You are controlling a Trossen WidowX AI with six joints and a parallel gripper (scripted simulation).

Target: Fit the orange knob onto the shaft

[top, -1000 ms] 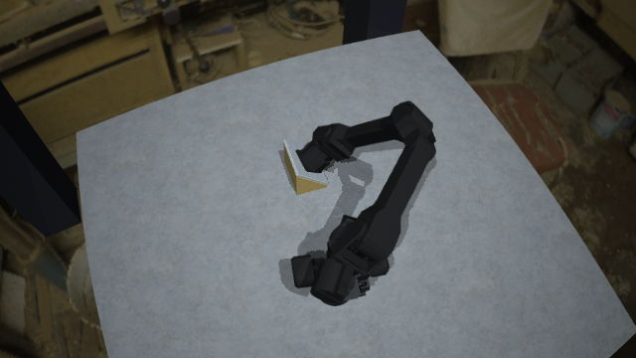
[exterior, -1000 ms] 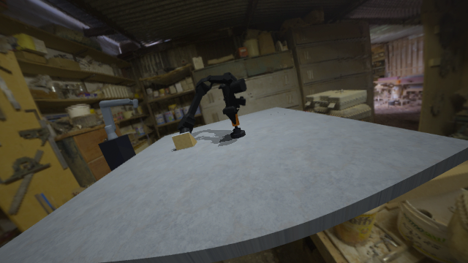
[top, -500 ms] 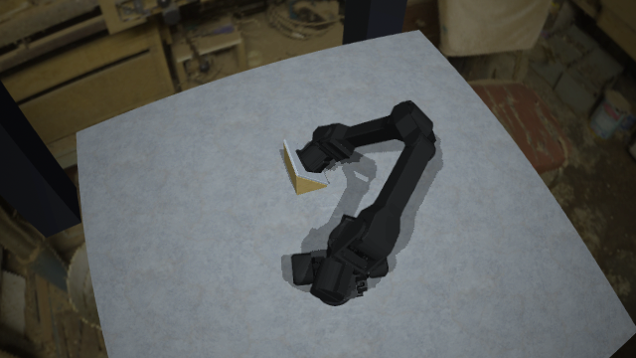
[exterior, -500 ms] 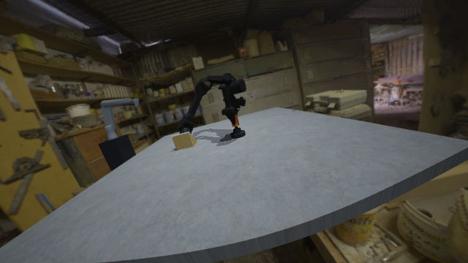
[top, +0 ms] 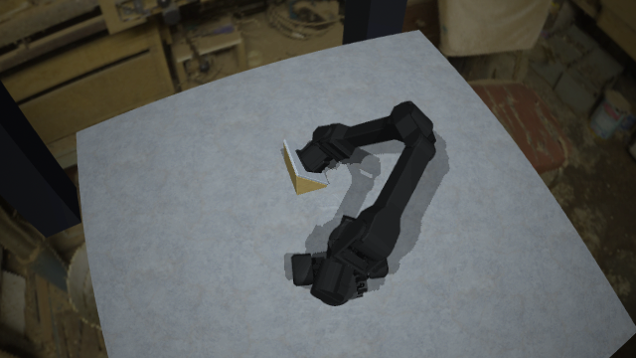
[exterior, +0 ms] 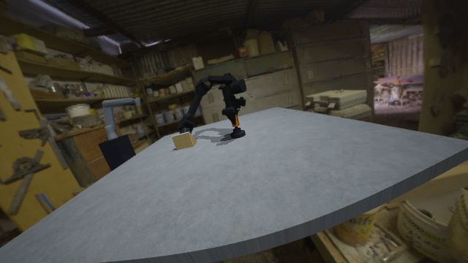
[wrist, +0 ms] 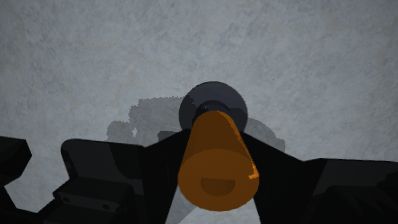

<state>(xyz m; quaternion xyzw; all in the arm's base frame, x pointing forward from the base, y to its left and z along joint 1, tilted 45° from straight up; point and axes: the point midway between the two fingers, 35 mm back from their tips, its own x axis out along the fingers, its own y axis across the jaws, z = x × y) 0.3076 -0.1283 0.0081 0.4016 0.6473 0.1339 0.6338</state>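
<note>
Right now the orange knob is 2 cm above my gripper tip. From my gripper tip the other things lie so: dark round pedestal (4 cm below).
</note>
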